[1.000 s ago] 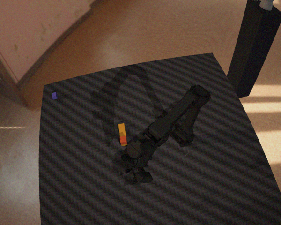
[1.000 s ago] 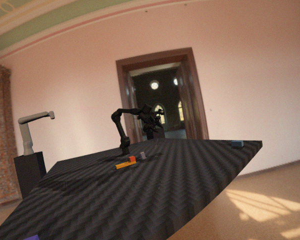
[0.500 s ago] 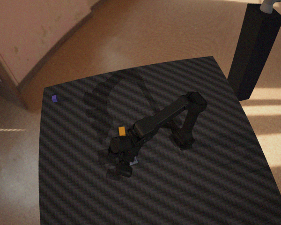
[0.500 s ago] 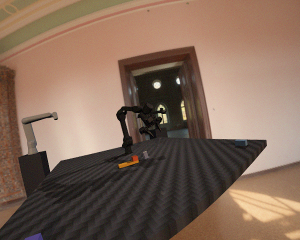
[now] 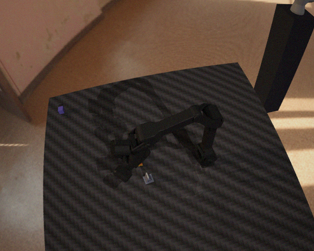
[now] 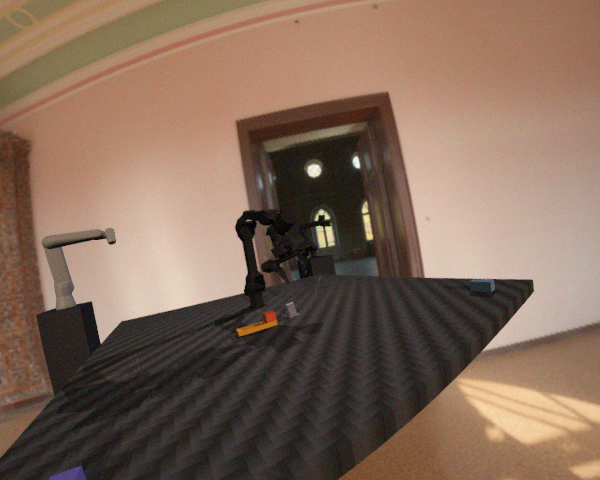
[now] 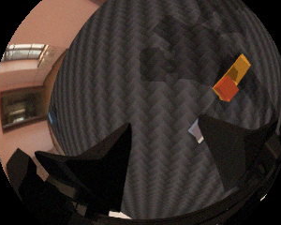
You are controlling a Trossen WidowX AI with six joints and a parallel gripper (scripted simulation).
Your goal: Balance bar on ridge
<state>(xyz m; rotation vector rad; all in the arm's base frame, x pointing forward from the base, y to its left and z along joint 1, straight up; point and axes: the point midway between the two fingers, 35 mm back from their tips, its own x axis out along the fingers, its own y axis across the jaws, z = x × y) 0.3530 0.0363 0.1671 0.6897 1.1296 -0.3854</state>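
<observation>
The bar is 13 cm to the right of my gripper tip, 12 cm below it and 5 cm behind it. The rest, counted from my gripper tip: small purple cube 54 cm to the right, 37 cm ahead, 12 cm below; then blue-grey block 46 cm to the left, 37 cm ahead, 12 cm below; then ridge 9 cm below, 8 cm behind, 1 cm to the right.
</observation>
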